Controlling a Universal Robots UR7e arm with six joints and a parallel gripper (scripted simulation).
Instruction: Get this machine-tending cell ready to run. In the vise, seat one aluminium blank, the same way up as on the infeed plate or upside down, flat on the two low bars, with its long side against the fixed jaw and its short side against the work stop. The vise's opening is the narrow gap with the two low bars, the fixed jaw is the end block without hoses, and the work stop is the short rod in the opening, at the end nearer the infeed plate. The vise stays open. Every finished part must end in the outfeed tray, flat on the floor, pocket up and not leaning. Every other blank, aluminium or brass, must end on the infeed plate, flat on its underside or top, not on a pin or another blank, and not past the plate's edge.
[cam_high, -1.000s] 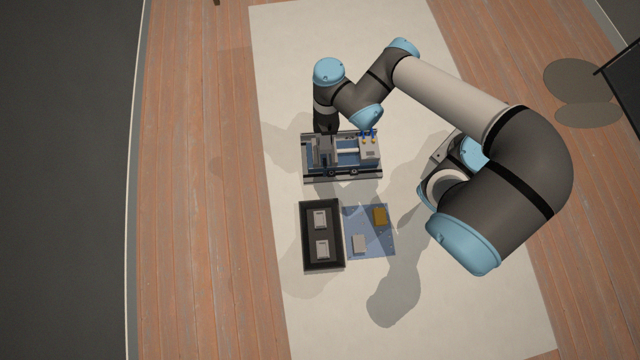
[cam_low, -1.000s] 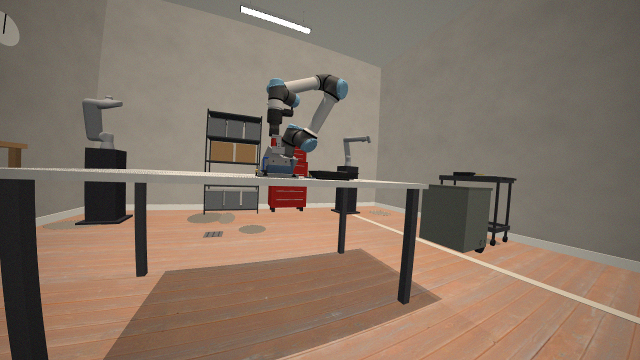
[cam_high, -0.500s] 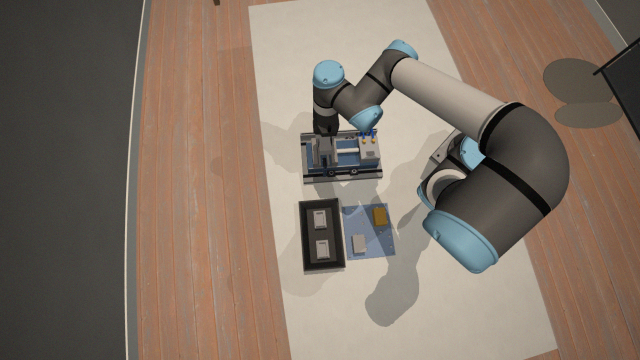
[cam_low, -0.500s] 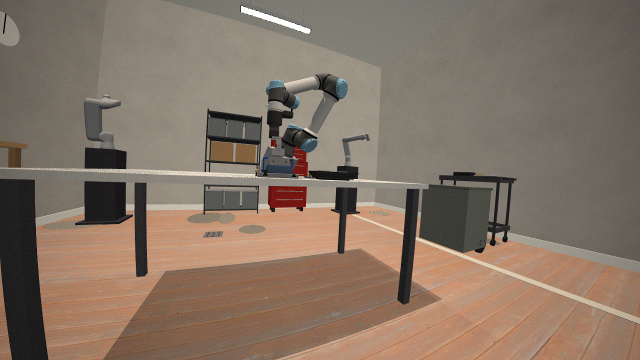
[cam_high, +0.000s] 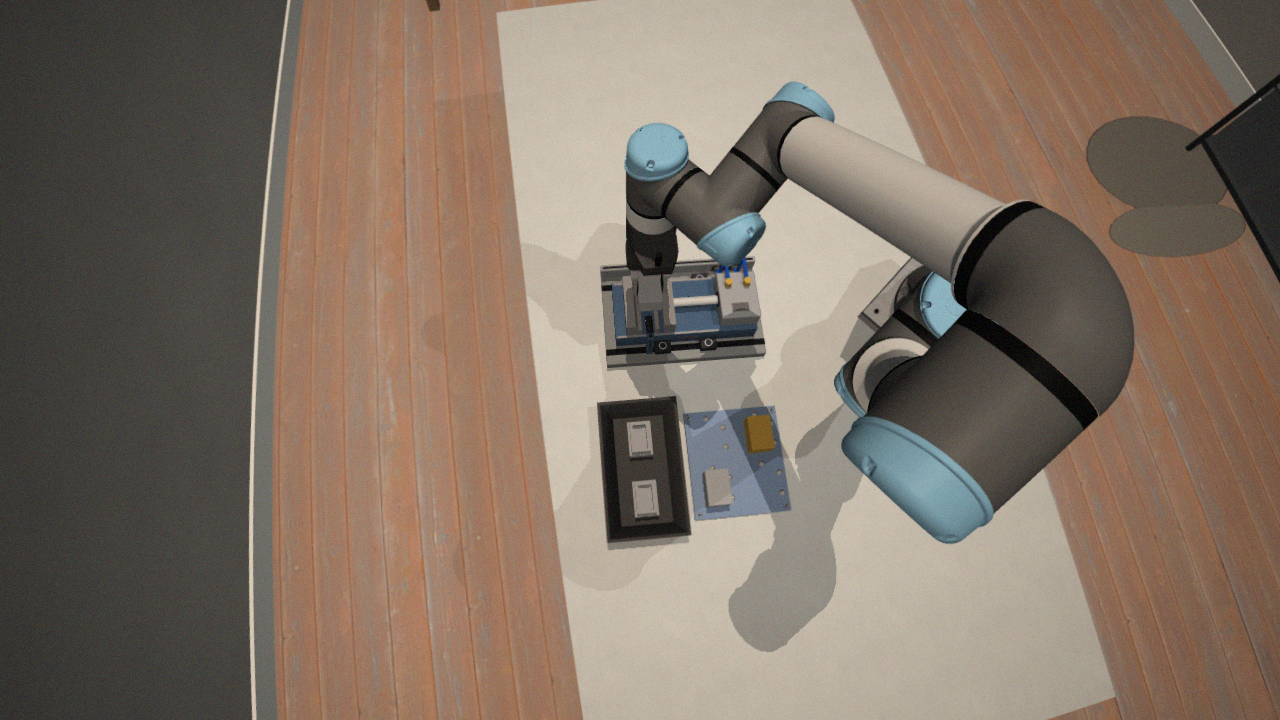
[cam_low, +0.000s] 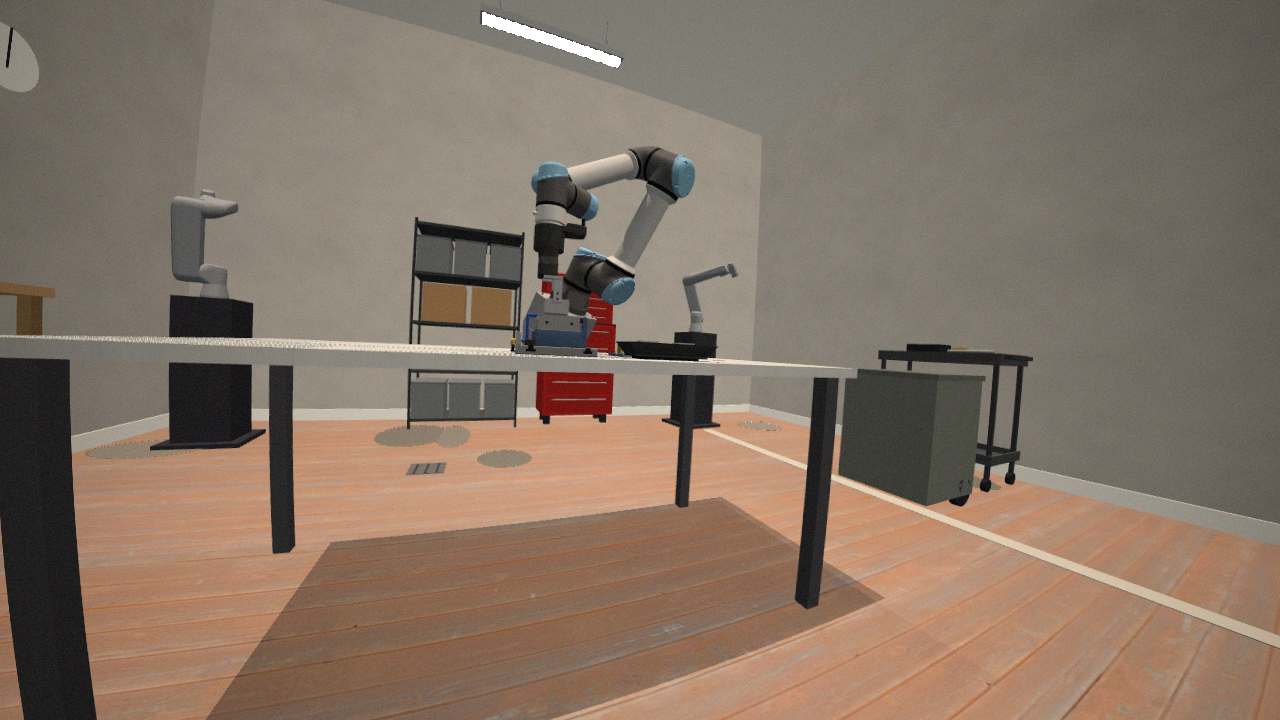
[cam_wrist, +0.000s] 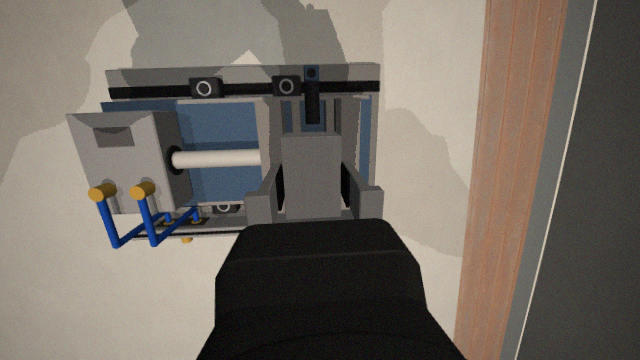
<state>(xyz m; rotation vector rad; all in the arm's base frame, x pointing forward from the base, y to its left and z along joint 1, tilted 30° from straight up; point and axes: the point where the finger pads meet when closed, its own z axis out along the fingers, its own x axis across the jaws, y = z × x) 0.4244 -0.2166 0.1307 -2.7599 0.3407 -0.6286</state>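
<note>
Right now the fixed jaw is 3 cm ahead of my hand and 7 cm below it. From my hand the other things lie so: black work stop rod: 1 cm ahead, 5 cm to the left, 6 cm below; brass blank: 13 cm behind, 28 cm to the left, 12 cm below; moving jaw: 3 cm behind, 1 cm to the left, 7 cm below.
</note>
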